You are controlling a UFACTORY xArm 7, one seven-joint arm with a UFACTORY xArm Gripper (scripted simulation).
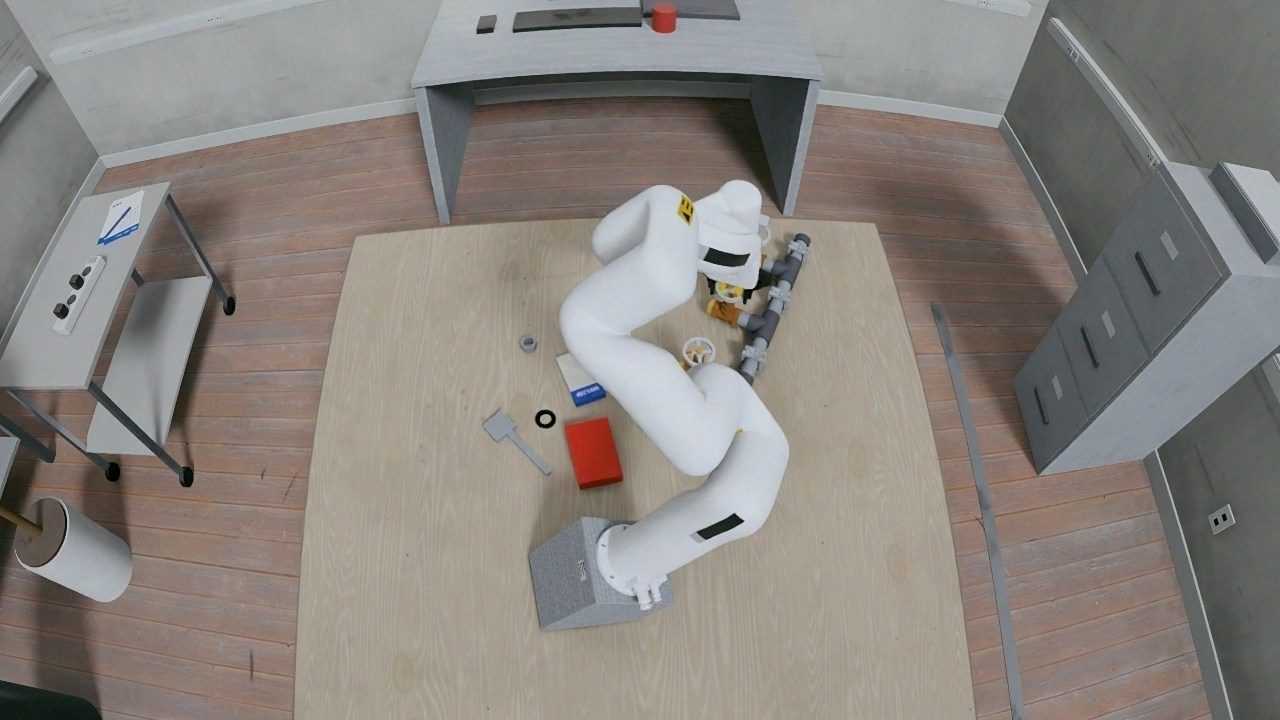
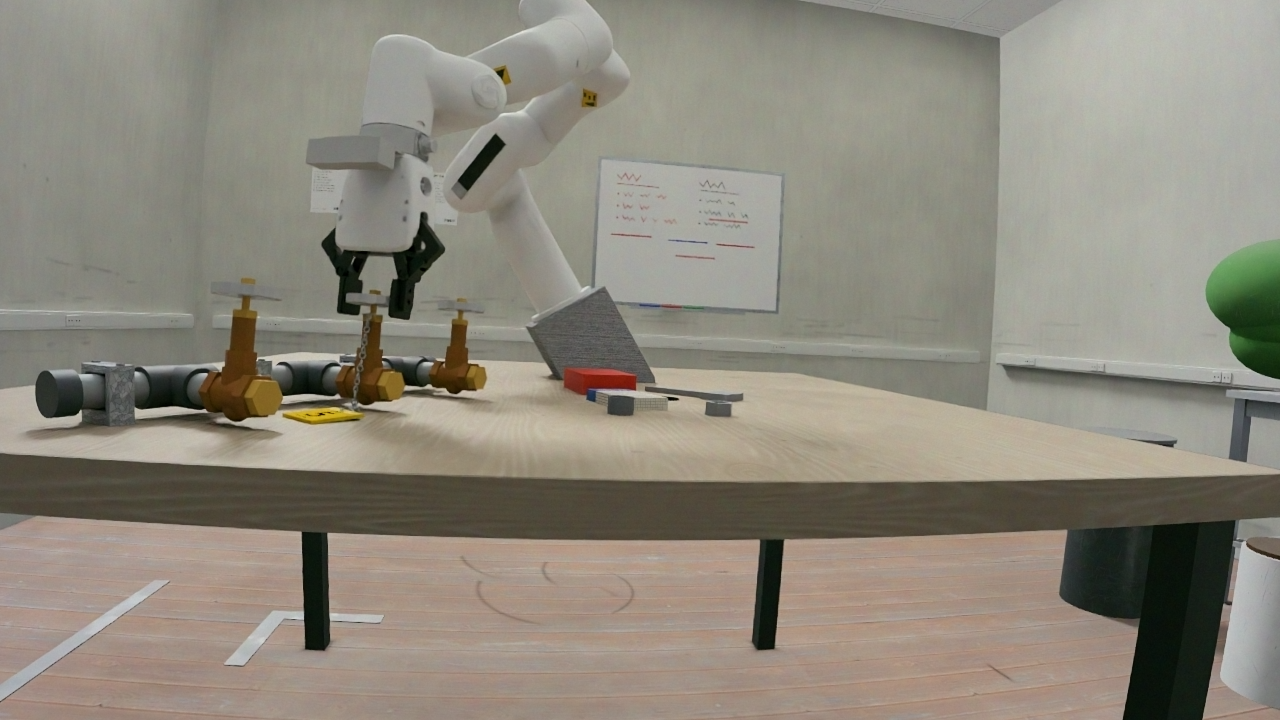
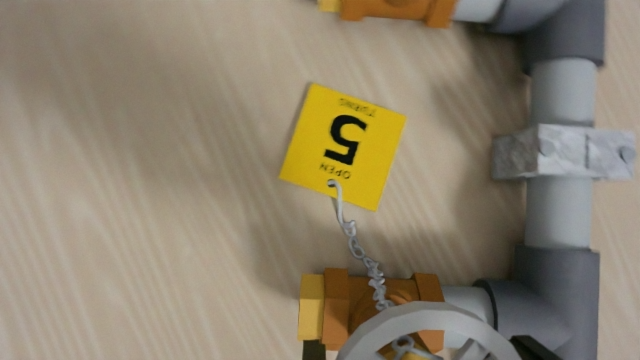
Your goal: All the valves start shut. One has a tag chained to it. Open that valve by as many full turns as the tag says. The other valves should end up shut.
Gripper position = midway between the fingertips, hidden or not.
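Observation:
Red block [image 1: 595,459] [image 2: 578,380]; out of frame in image 3. Grey flat tool [image 1: 500,425] [image 2: 708,395]; out of frame in image 3. My gripper [image 2: 373,316] [image 1: 729,294], visible.

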